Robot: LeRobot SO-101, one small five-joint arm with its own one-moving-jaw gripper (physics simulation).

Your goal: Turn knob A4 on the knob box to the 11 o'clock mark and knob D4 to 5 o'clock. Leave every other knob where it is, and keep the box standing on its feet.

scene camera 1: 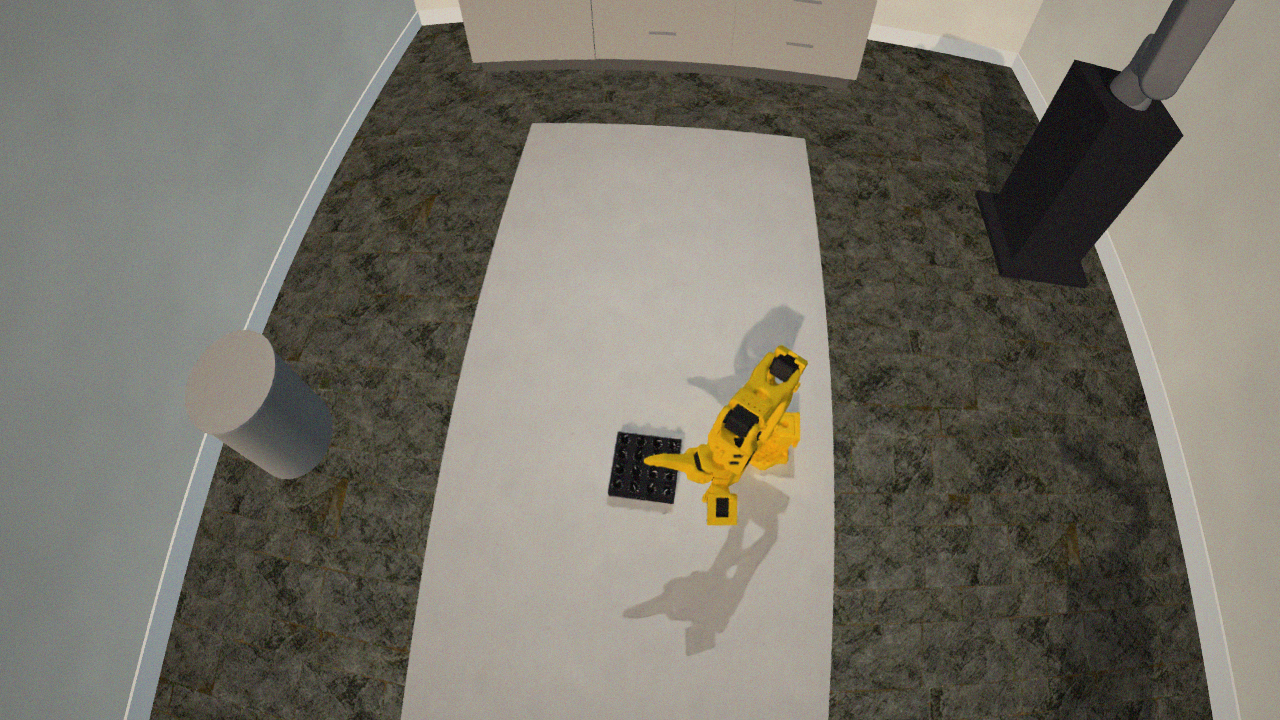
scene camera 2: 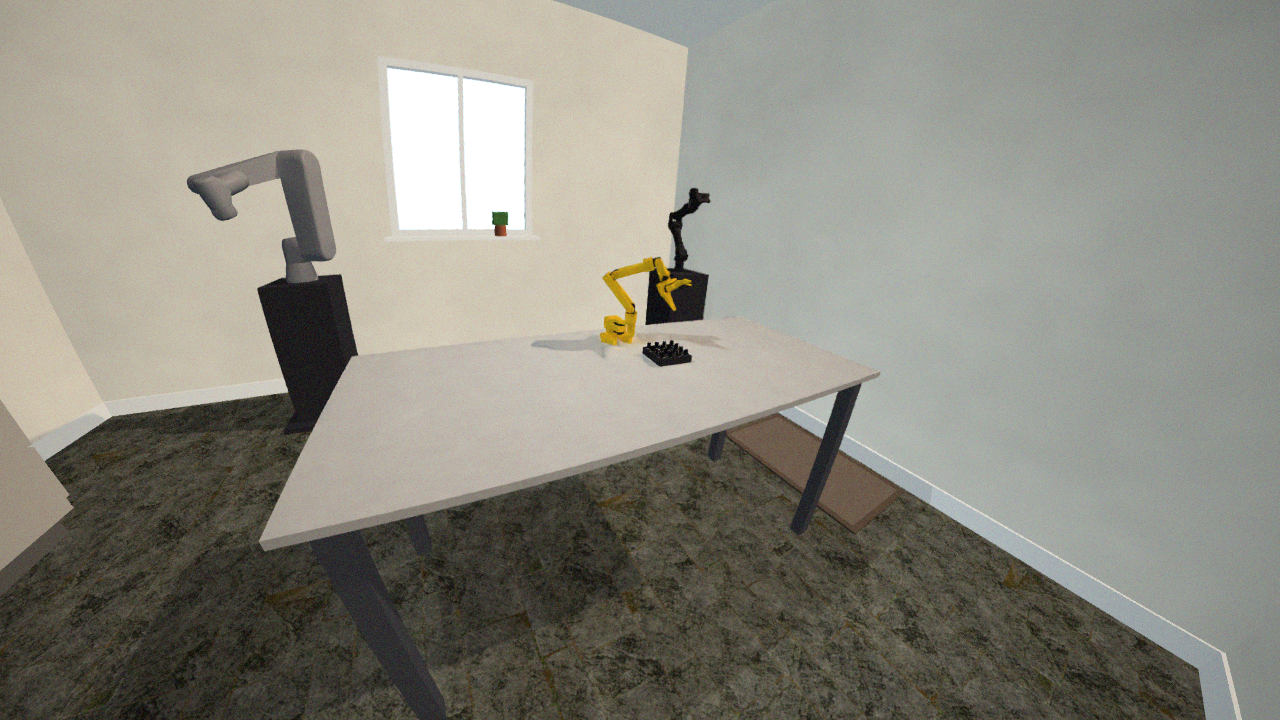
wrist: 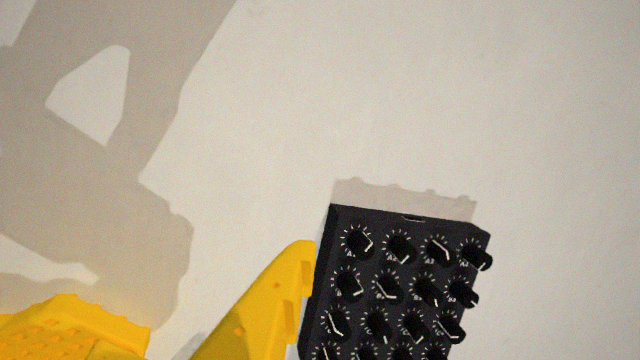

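Seen in the pictures: hand at its tool point: (scene camera 1: 703,499) (scene camera 2: 675,309) (wrist: 314,261); arm's base at its link origin: (scene camera 2: 619,341).
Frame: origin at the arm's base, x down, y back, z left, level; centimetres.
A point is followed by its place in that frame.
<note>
The black knob box (scene camera 1: 612,492) @(x -2.2, y -22.5, z 11.8 cm) (scene camera 2: 669,360) @(x -1.7, y -22.9, z 4.2 cm) (wrist: 324,280) @(x -2.3, y -12.5, z 8.3 cm) stands upright on the table. In the wrist view, knob A4 (wrist: 483,260) @(x -3.8, y -21.7, z 10.7 cm) is at the box's upper right corner; its white line shows low on the cap, but I cannot read its exact mark. Knob D4 (wrist: 436,354) @(x -2.9, y -21.2, z 3.1 cm) is cut off by the bottom edge, and its pointer does not show. My gripper (scene camera 2: 682,296) @(x -12.4, y -8.6, z 14.9 cm) is open and empty, held well above the table. Its notched jaw (wrist: 280,295) appears left of the box in the wrist view. In scene camera 1 a jaw overlaps part of the box from above.
The other knobs stand in rows beside A4 and D4. The yellow arm (scene camera 1: 756,402) @(x -27.5, y -3.4, z 6.1 cm) (scene camera 2: 633,271) @(x -23.8, y -3.9, z 1.4 cm) is mounted on the pale table (scene camera 1: 662,232) @(x 0.0, y -18.4, z -43.9 cm) (scene camera 2: 501,402) @(x 0.0, y -27.2, z -42.4 cm). Its shadows fall on the tabletop. A grey arm (scene camera 2: 308,205) and a black arm (scene camera 2: 677,237) stand on pedestals beyond the table.
</note>
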